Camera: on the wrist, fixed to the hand. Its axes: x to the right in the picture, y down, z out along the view.
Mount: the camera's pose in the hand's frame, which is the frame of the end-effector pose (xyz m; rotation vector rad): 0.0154 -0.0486 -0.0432 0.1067 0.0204 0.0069
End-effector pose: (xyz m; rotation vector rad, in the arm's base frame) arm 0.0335 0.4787 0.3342 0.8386 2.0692 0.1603
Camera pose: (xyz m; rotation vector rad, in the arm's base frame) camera -0.0303 0.4591 0.3306 0.9121 2.1091 0.0628
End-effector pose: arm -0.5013 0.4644 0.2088 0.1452 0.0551 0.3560
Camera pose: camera -0.4736 0.4305 0.1583 0.2474 0.0938 0.3616
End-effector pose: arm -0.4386 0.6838 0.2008 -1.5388 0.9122 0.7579
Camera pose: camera -0.3894 0.6420 0.2180 -1.4527 0.9585 0.6887
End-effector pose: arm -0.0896 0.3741 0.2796 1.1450 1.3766 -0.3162
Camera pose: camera -0.1486 0.3913 0.2534 1.2435 1.3869 -0.3777
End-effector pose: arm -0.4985 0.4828 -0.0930 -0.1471 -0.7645 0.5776
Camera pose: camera -0.4385 0.4540 -0.0987 -0.0571 -0.7120 0.6212
